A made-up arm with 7 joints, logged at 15 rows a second.
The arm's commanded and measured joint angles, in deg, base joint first. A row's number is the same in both.
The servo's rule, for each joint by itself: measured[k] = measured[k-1] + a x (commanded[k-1-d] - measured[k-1]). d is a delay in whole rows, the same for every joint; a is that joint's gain. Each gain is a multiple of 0.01, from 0.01 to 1. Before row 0 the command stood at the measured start. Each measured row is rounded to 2 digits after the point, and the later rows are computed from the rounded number. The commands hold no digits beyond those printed.
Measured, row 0:
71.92 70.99 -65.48 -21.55 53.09 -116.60 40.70
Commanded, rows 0 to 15:
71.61 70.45 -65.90 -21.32 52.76 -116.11 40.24
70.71 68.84 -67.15 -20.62 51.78 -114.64 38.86
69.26 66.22 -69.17 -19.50 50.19 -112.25 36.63
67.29 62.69 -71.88 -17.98 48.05 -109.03 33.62
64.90 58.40 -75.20 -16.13 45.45 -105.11 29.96
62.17 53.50 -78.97 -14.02 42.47 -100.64 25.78
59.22 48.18 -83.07 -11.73 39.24 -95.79 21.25
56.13 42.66 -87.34 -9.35 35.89 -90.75 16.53
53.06 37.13 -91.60 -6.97 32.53 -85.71 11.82
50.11 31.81 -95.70 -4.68 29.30 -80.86 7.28
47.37 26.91 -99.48 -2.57 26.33 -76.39 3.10
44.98 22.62 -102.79 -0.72 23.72 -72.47 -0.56
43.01 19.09 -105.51 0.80 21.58 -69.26 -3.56
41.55 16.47 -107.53 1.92 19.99 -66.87 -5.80
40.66 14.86 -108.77 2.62 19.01 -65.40 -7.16
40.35 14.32 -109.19 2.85 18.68 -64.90 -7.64
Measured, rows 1 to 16:
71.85 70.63 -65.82 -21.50 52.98 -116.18 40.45
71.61 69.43 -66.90 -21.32 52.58 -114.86 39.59
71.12 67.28 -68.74 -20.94 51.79 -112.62 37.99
70.32 64.20 -71.28 -20.32 50.56 -109.53 35.63
69.18 60.31 -74.46 -19.44 48.87 -105.73 32.57
67.71 55.75 -78.11 -18.30 46.76 -101.35 28.90
65.93 50.68 -82.13 -16.92 44.28 -96.57 24.77
63.87 45.31 -86.35 -15.33 41.51 -91.56 20.32
61.60 39.83 -90.60 -13.57 38.55 -86.53 15.73
59.19 34.46 -94.73 -11.70 35.50 -81.65 11.17
56.71 29.40 -98.58 -9.78 32.47 -77.13 6.81
54.25 24.86 -101.99 -7.88 29.58 -73.12 2.83
51.89 20.99 -104.84 -6.06 26.94 -69.80 -0.62
49.72 17.96 -107.02 -4.38 24.65 -67.28 -3.42
47.82 15.88 -108.44 -2.91 22.79 -65.66 -5.44
46.25 14.83 -109.05 -1.70 21.43 -65.01 -6.63
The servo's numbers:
d 0
a 0.21 0.67 0.81 0.21 0.33 0.86 0.54

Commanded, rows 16 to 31:
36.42 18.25 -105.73 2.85 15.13 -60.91 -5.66
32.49 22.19 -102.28 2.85 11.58 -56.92 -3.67
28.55 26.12 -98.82 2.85 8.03 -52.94 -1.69
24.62 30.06 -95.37 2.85 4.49 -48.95 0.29
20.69 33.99 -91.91 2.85 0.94 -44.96 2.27
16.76 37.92 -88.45 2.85 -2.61 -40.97 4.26
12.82 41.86 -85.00 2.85 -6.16 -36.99 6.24
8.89 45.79 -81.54 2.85 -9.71 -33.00 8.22
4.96 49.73 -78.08 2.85 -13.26 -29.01 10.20
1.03 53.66 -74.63 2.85 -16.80 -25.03 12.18
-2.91 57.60 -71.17 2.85 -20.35 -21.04 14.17
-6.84 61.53 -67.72 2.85 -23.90 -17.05 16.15
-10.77 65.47 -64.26 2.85 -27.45 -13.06 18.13
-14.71 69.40 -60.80 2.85 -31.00 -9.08 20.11
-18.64 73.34 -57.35 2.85 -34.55 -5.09 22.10
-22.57 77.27 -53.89 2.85 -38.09 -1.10 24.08
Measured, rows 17 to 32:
44.19 17.12 -106.36 -0.74 19.35 -61.48 -6.11
41.73 20.52 -103.06 0.01 16.79 -57.56 -4.79
38.96 24.27 -99.63 0.61 13.90 -53.59 -3.12
35.95 28.15 -96.18 1.08 10.79 -49.60 -1.28
32.75 32.06 -92.72 1.45 7.54 -45.61 0.64
29.39 35.99 -89.26 1.74 4.19 -41.62 2.59
25.91 39.92 -85.81 1.97 0.77 -37.64 4.56
22.34 43.85 -82.35 2.15 -2.69 -33.65 6.54
18.69 47.79 -78.89 2.30 -6.18 -29.66 8.52
14.98 51.72 -75.44 2.42 -9.68 -25.68 10.50
11.22 55.66 -71.98 2.51 -13.20 -21.69 12.48
7.43 59.59 -68.53 2.58 -16.73 -17.70 14.46
3.61 63.53 -65.07 2.64 -20.27 -13.71 16.44
-0.24 67.46 -61.61 2.68 -23.81 -9.73 18.42
-4.10 71.40 -58.16 2.72 -27.35 -5.74 20.41
-7.98 75.33 -54.70 2.75 -30.89 -1.75 22.39

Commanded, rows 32 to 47:
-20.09 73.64 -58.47 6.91 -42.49 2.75 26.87
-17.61 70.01 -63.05 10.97 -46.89 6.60 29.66
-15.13 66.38 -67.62 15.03 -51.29 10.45 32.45
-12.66 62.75 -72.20 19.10 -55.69 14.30 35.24
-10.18 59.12 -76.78 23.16 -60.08 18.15 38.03
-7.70 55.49 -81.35 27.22 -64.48 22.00 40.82
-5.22 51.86 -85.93 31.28 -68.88 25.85 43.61
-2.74 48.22 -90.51 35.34 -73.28 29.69 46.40
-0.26 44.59 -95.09 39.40 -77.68 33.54 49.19
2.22 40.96 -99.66 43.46 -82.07 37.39 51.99
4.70 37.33 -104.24 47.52 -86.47 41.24 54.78
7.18 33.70 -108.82 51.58 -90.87 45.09 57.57
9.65 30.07 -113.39 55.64 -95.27 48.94 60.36
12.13 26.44 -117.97 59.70 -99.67 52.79 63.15
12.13 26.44 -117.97 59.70 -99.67 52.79 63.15
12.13 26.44 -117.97 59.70 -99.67 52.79 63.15
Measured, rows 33 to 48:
-10.52 74.20 -57.75 3.62 -34.72 2.12 24.81
-12.01 71.39 -62.04 5.16 -38.74 5.97 27.43
-12.67 68.03 -66.56 7.23 -42.88 9.82 30.14
-12.67 64.49 -71.13 9.72 -47.11 13.67 32.89
-12.15 60.89 -75.71 12.54 -51.39 17.52 35.67
-11.22 57.27 -80.28 15.62 -55.71 21.37 38.45
-9.96 53.65 -84.86 18.91 -60.06 25.22 41.24
-8.44 50.01 -89.44 22.36 -64.42 29.06 44.03
-6.72 46.38 -94.02 25.94 -68.80 32.91 46.82
-4.84 42.75 -98.59 29.62 -73.18 36.76 49.61
-2.84 39.12 -103.17 33.38 -77.57 40.61 52.40
-0.74 35.49 -107.75 37.20 -81.96 44.46 55.19
1.44 31.86 -112.32 41.07 -86.35 48.31 57.98
3.68 28.23 -116.90 44.98 -90.75 52.16 60.77
5.45 27.03 -117.77 48.07 -93.69 52.70 62.06
6.85 26.63 -117.93 50.51 -95.66 52.78 62.65

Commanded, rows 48 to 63:
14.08 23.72 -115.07 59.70 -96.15 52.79 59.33
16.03 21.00 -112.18 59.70 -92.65 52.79 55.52
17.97 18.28 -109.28 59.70 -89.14 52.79 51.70
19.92 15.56 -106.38 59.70 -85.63 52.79 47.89
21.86 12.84 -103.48 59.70 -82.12 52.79 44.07
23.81 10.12 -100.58 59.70 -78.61 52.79 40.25
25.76 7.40 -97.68 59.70 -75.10 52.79 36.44
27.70 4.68 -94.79 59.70 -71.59 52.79 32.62
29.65 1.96 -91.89 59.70 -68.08 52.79 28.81
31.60 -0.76 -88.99 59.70 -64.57 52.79 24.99
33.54 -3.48 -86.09 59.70 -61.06 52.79 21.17
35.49 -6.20 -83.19 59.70 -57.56 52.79 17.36
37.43 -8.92 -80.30 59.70 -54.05 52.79 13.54
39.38 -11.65 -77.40 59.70 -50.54 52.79 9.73
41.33 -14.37 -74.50 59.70 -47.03 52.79 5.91
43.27 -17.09 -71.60 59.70 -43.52 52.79 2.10
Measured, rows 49 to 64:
8.37 24.68 -115.61 52.44 -95.82 52.79 60.86
9.98 22.21 -112.83 53.96 -94.77 52.79 57.98
11.66 19.58 -109.95 55.17 -92.91 52.79 54.59
13.39 16.89 -107.06 56.12 -90.51 52.79 50.97
15.17 14.18 -104.16 56.87 -87.74 52.79 47.24
16.98 11.46 -101.26 57.46 -84.73 52.79 43.47
18.82 8.74 -98.36 57.93 -81.55 52.79 39.67
20.68 6.02 -95.47 58.30 -78.26 52.79 35.86
22.56 3.30 -92.57 58.59 -74.90 52.79 32.05
24.46 0.58 -89.67 58.82 -71.49 52.79 28.24
26.37 -2.14 -86.77 59.00 -68.05 52.79 24.42
28.29 -4.86 -83.87 59.15 -64.59 52.79 20.61
30.21 -7.58 -80.98 59.27 -61.11 52.79 16.79
32.14 -10.31 -78.08 59.36 -57.62 52.79 12.98
34.07 -13.03 -75.18 59.43 -54.13 52.79 9.16
36.00 -15.75 -72.28 59.49 -50.63 52.79 5.35

